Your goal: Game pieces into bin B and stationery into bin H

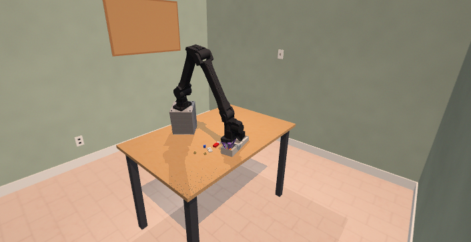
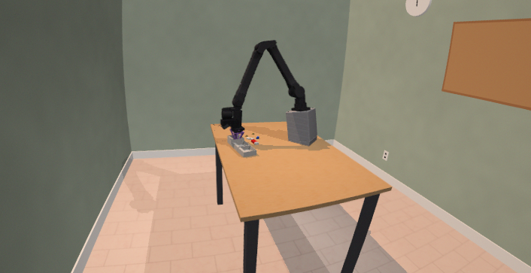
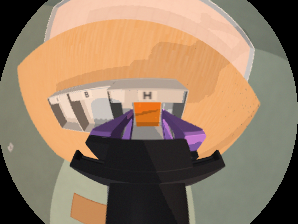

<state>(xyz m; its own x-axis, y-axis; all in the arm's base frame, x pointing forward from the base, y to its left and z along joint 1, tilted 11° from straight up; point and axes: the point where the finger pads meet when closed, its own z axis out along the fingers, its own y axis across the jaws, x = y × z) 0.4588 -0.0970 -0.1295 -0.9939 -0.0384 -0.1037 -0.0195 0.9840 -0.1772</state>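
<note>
The orange block is 1 cm below my hand. Also, from my hand: red piece (12 cm behind, 4 cm to the left, 2 cm below); then white domino (12 cm behind, 4 cm to the right, 2 cm below); then grey bin row (8 cm to the left).
</note>
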